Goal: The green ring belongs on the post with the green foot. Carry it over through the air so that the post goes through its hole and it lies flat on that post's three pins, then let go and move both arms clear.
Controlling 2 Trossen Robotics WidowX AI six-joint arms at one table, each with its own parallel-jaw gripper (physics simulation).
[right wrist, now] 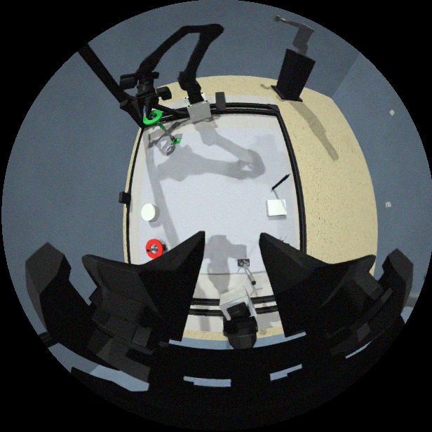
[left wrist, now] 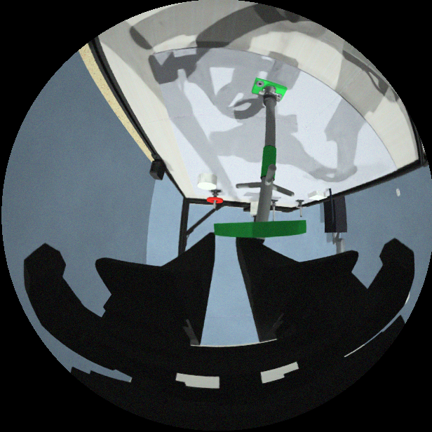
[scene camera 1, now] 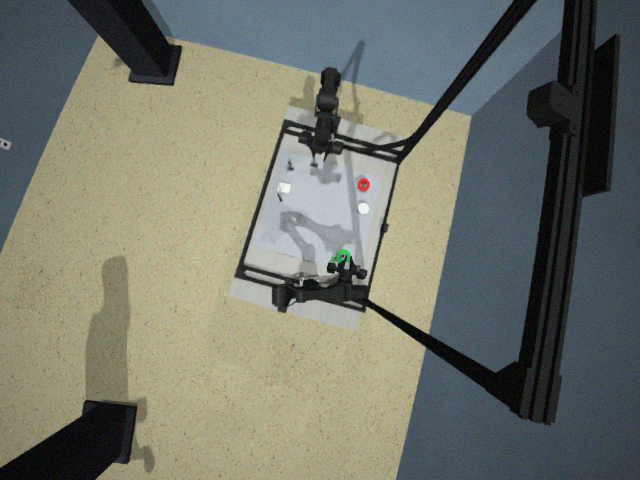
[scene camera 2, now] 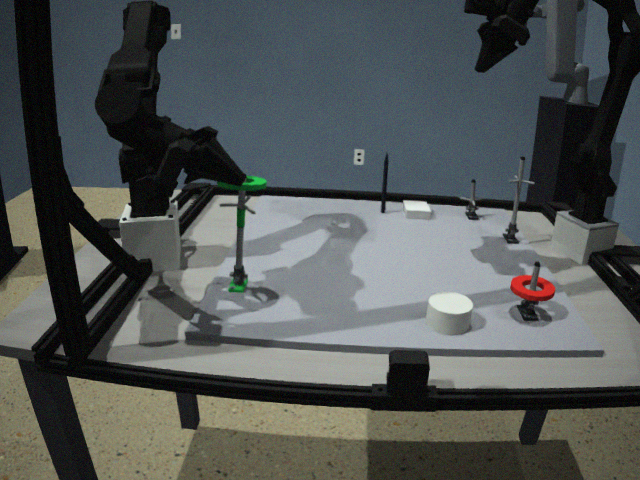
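Note:
The green ring is held level at the top of the green-footed post. The post's dark tip shows just past the ring in the left wrist view and seems to be inside the hole. The three pins are clearly below the ring, not touching it. The green foot stands on the mat. My left gripper is shut on the ring's rim. My right gripper is open and empty, high above the far side.
A red ring sits on a short post at the right in scene camera 2. A white cylinder stands beside it. A white block, a thin black spike and two bare posts stand farther back.

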